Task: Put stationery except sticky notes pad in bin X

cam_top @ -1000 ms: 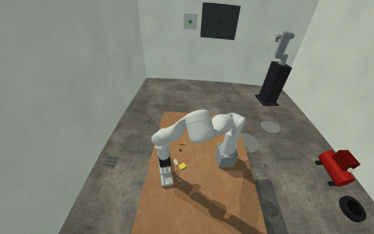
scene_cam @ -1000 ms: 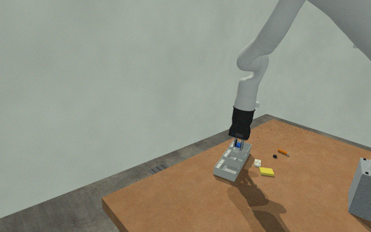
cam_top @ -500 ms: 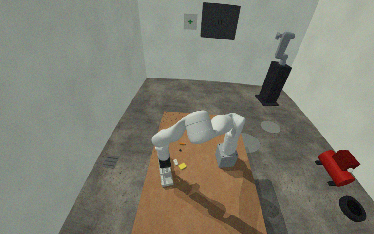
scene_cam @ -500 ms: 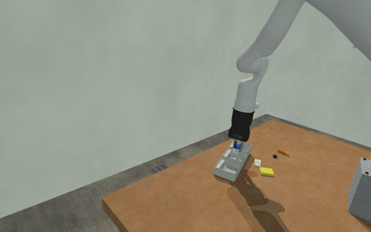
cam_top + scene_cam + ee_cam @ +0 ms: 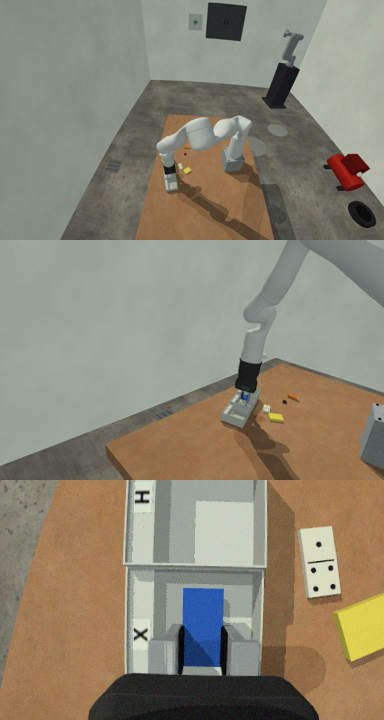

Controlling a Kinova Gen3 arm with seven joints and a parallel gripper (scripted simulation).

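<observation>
My hand is 10 mm short of the grey three-compartment bin and 30 mm above it. Also, from my hand: white sharpener 10 mm to the right, 40 mm below; then white domino 80 mm behind, 60 mm to the right, 50 mm below; then eraser 10 mm to the left, 10 mm below.
</observation>
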